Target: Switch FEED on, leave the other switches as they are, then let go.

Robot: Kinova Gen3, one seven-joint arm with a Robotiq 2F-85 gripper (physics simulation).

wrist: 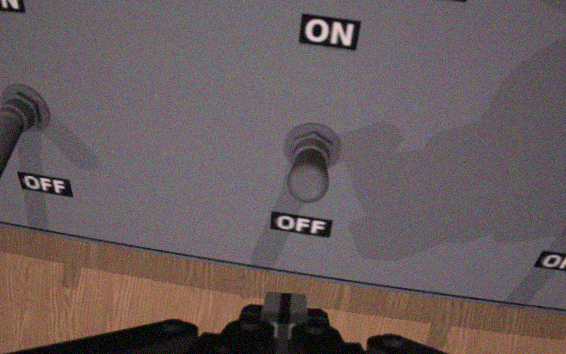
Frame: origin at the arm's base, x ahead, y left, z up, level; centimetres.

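Seen in the pictures: gripper, between the fingertips: [284, 321].
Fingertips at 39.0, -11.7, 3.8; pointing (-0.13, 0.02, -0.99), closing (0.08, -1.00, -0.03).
A point is followed by its place in that frame, as x, y, z.
A toggle switch [308, 175] @(44.3, -11.7, 5.8) stands near the middle of the grey panel [165, 125] @(44.9, -5.9, 1.0), its lever tilted toward the OFF label [301, 224] @(41.3, -11.8, -0.9) below it. The ON label [330, 32] @(48.8, -11.8, 3.2) is above it. The name plate of this switch is not readable, so the view does not show whether it is FEED. My gripper [284, 321] @(39.0, -11.7, 3.8) is shut and empty at the bottom of the view, below the OFF label and over the panel's near edge, apart from the lever.
Another switch [21, 112] @(44.7, -0.3, 2.0) is at the left edge, with its OFF label [45, 184] @(41.3, 0.2, -0.9) below it. Part of a third label [552, 261] @(41.3, -23.1, -1.0) shows at the right edge. The wooden table [125, 290] @(33.5, -1.2, -8.7) lies along the panel's near edge. Shadows fall across the panel's right side.
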